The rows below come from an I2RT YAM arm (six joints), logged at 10 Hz.
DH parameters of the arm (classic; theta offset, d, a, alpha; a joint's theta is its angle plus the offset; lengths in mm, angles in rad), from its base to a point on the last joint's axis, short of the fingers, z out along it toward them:
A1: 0 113.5 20 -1.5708
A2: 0 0 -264 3.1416
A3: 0.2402 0 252.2 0
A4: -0.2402 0 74 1.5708
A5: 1.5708 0 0 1.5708
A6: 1.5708 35.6 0 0
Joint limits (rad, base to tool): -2.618..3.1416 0..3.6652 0..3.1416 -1.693..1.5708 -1.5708..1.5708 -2.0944..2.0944
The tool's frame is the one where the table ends.
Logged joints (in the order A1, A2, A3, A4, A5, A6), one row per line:
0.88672, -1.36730, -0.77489, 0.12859, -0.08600, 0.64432
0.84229, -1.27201, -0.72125, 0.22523, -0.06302, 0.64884
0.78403, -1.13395, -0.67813, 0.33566, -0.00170, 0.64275
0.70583, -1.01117, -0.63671, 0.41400, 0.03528, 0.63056
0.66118, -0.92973, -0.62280, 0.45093, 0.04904, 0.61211
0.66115, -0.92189, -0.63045, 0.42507, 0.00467, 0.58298
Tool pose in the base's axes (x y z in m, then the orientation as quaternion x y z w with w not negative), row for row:
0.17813, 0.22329, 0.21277, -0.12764, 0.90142, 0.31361, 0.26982
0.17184, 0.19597, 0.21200, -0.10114, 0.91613, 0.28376, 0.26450
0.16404, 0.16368, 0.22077, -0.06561, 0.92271, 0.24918, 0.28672
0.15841, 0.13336, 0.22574, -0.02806, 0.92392, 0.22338, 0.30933
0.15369, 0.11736, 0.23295, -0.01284, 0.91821, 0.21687, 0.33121
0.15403, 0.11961, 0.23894, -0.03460, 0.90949, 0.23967, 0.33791
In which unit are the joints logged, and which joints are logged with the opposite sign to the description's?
The joints are logged in radians. Opposite sign: A2, A3, A4.
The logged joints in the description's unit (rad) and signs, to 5 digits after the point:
0.88672, 1.36730, 0.77489, -0.12859, -0.08600, 0.64432
0.84229, 1.27201, 0.72125, -0.22523, -0.06302, 0.64884
0.78403, 1.13395, 0.67813, -0.33566, -0.00170, 0.64275
0.70583, 1.01117, 0.63671, -0.41400, 0.03528, 0.63056
0.66118, 0.92973, 0.62280, -0.45093, 0.04904, 0.61211
0.66115, 0.92189, 0.63045, -0.42507, 0.00467, 0.58298

